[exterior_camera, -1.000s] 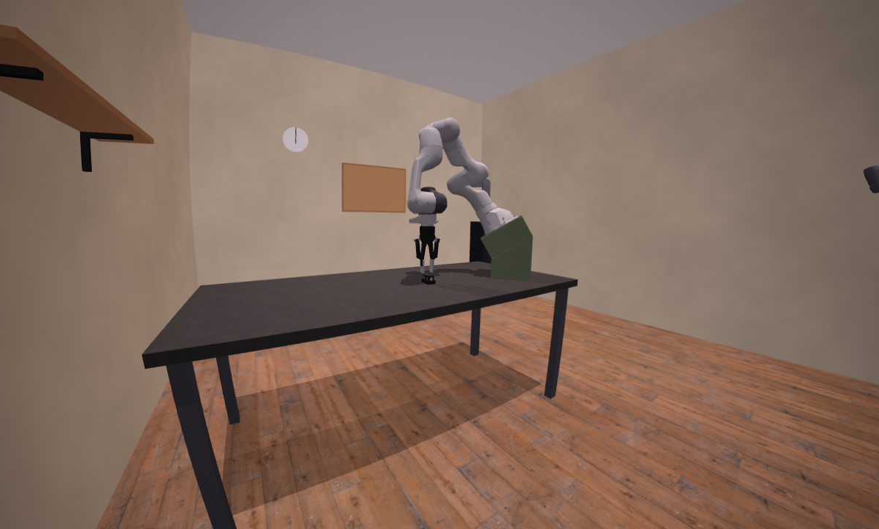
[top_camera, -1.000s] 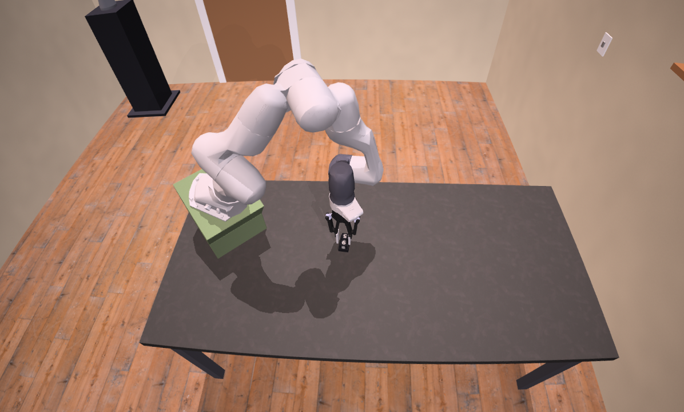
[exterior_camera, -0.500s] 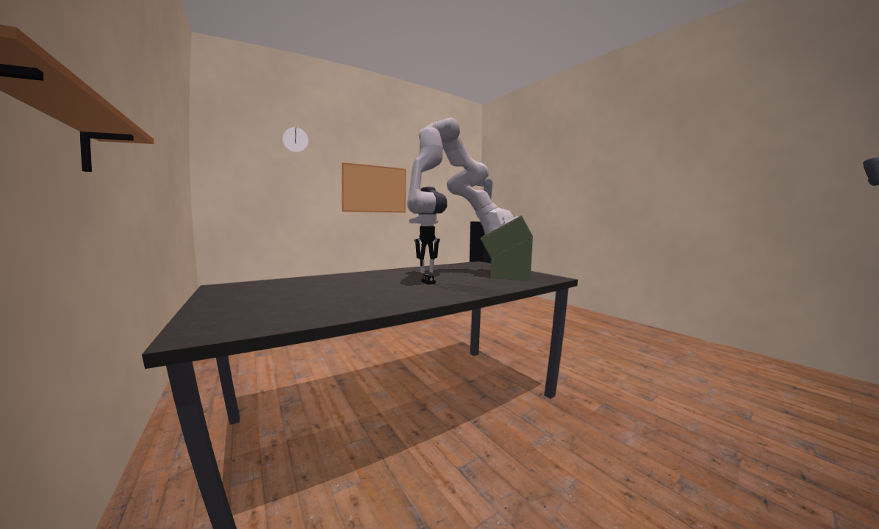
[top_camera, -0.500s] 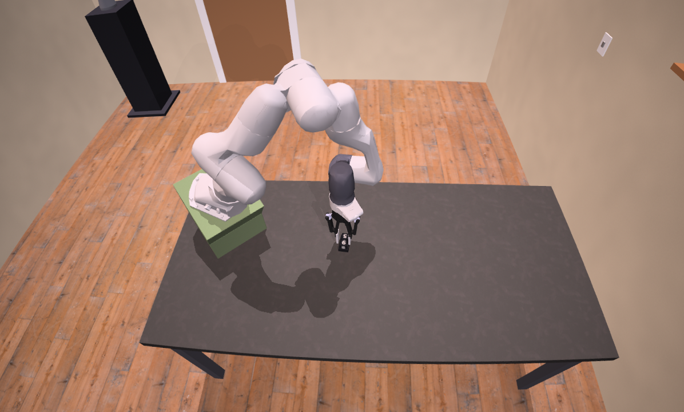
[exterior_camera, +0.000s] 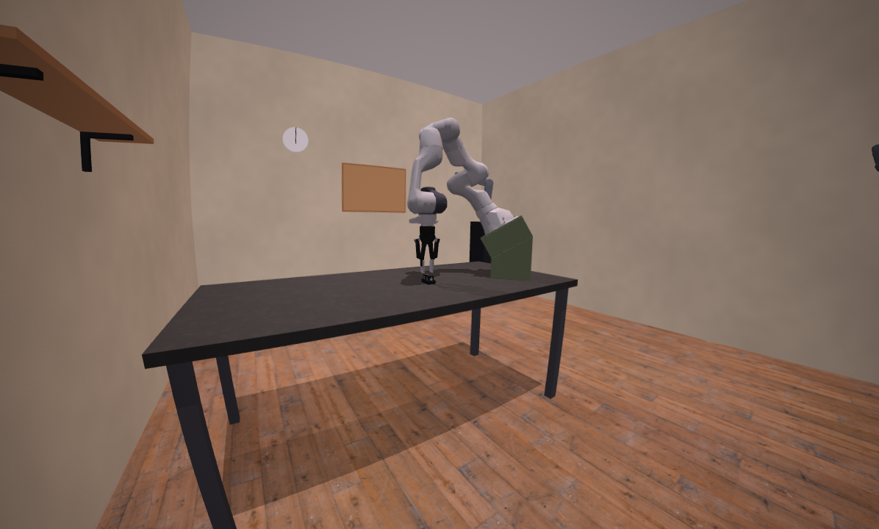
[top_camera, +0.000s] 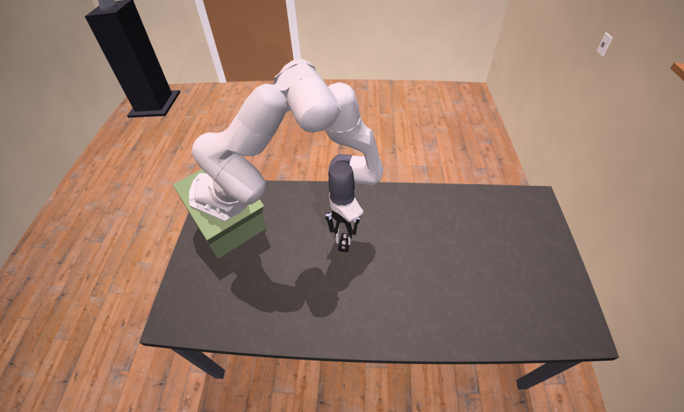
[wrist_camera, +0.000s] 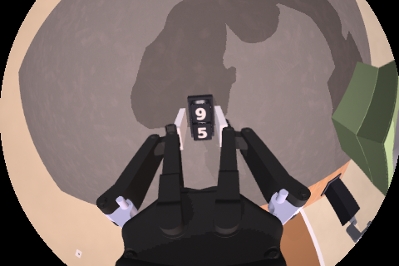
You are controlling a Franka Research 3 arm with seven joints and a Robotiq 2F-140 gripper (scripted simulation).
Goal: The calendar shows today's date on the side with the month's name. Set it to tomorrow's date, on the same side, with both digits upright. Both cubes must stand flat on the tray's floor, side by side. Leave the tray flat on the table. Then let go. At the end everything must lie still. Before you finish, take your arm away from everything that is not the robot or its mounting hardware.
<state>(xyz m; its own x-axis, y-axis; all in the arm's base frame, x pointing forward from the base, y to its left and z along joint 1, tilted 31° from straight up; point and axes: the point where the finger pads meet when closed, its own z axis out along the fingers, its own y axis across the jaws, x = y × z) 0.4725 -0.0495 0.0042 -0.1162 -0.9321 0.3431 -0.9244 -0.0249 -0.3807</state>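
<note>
Now: the dark date cube 6 cm below my hand. The rest, counted from my hand: black tray 2 cm to the left, 7 cm below.
</note>
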